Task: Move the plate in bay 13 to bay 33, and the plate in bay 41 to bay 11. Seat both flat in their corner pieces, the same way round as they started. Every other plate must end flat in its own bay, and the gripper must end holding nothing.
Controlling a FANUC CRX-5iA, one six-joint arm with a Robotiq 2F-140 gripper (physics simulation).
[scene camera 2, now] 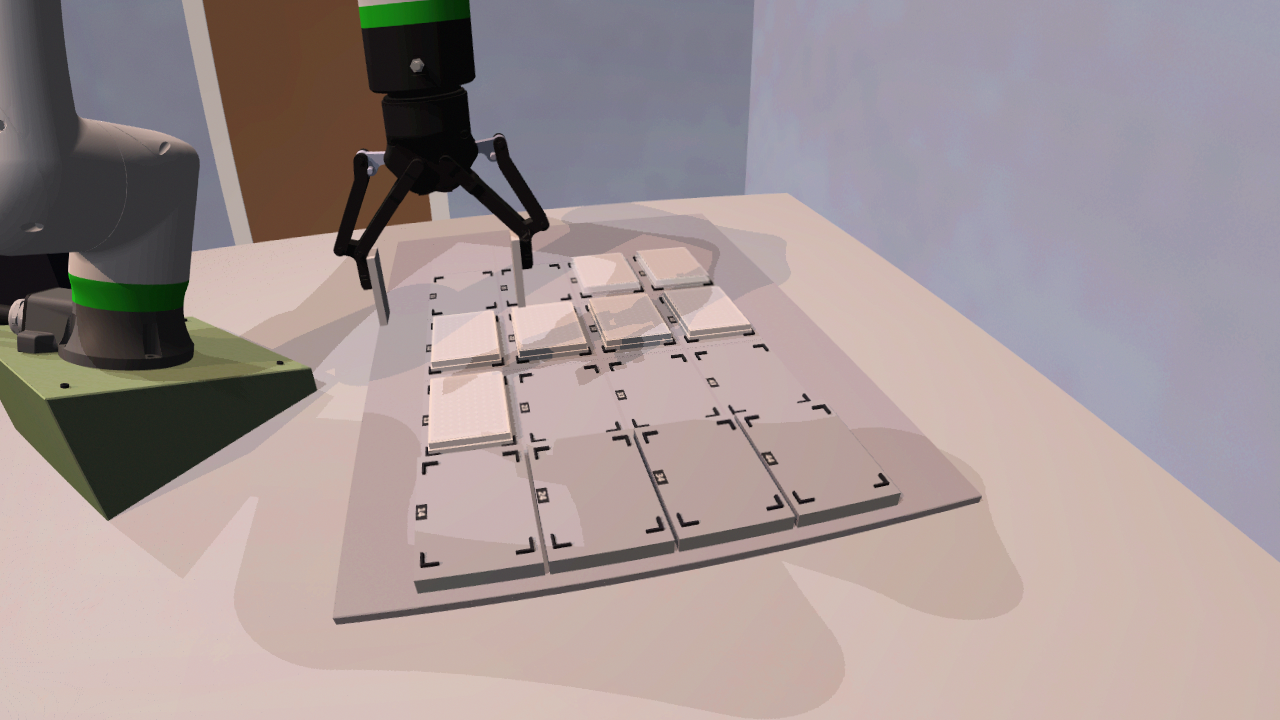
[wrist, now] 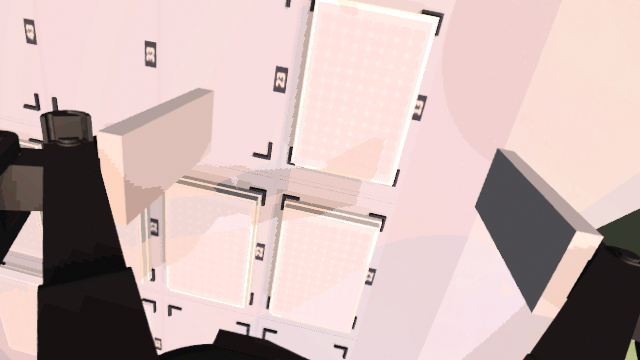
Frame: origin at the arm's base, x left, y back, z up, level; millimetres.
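Where they show: gripper, fingertip midpoint: [scene camera 2: 452,309] [wrist: 347,149]; arm's base, origin of the base link: [scene camera 2: 127,353].
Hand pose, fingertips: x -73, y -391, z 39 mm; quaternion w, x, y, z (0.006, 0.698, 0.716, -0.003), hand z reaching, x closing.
Note:
Each offset is from my fingertips to the top centre of the thing. "spot": to the spot under its first point.
The pale bay 13 plate {dz -111, dx +0, dy +0 mm} [scene camera 2: 469,409] [wrist: 367,92] lies flat in its corner pieces in the left column. Bay 33 {spot: dz -125, dx +4, dy -220 mm} [scene camera 2: 666,389] [wrist: 95,65] has no plate on it. The bay 41 plate {dz -111, dx +335, dy -314 mm} [scene camera 2: 673,265] lies flat at the back right in the scene view. Bay 11 {spot: dz -125, dx +332, dy +9 mm} [scene camera 2: 462,291] is bare at the back left; part of it shows at the bottom of the wrist view [wrist: 320,347]. My gripper [scene camera 2: 453,313] [wrist: 347,149] is wide open and empty, fingers pointing down. It hangs above the left side of the board, apart from the plates.
Plates lie in bay 12 {spot: dz -111, dx +151, dy +3 mm} [scene camera 2: 464,338] [wrist: 325,265], bay 22 {spot: dz -111, dx +156, dy -107 mm} [scene camera 2: 550,327] [wrist: 215,240], bay 32 {spot: dz -111, dx +158, dy -211 mm} [scene camera 2: 630,318], bay 42 {spot: dz -111, dx +156, dy -318 mm} [scene camera 2: 709,311] and bay 31 {spot: dz -111, dx +318, dy -207 mm} [scene camera 2: 605,272]. The front row of raised blocks {spot: dz -111, dx -184, dy -12 mm} [scene camera 2: 483,519] carries no plates. The green robot base [scene camera 2: 214,420] stands left of the board.

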